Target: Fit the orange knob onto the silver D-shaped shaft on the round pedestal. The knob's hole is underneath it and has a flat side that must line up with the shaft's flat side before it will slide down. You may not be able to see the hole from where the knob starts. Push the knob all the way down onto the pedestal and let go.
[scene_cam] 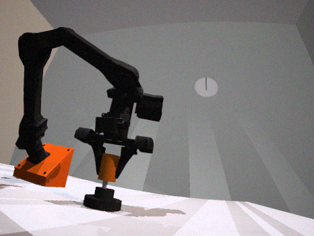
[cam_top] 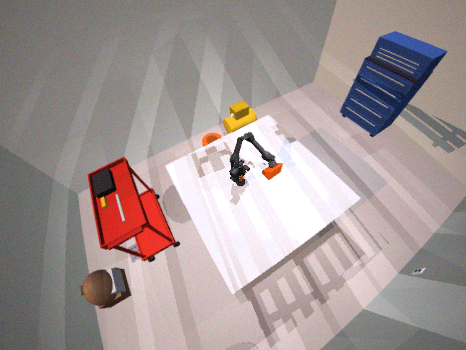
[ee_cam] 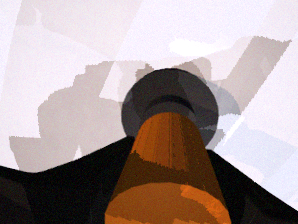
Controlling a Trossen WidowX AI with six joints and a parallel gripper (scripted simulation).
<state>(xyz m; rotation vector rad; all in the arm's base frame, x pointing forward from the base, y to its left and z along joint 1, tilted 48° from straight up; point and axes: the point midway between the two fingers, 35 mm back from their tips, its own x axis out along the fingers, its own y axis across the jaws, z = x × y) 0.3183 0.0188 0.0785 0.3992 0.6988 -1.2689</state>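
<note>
Right now the orange knob is 3 cm above my gripper tip. Also, from my gripper tip: round black pedestal (4 cm below).
</note>
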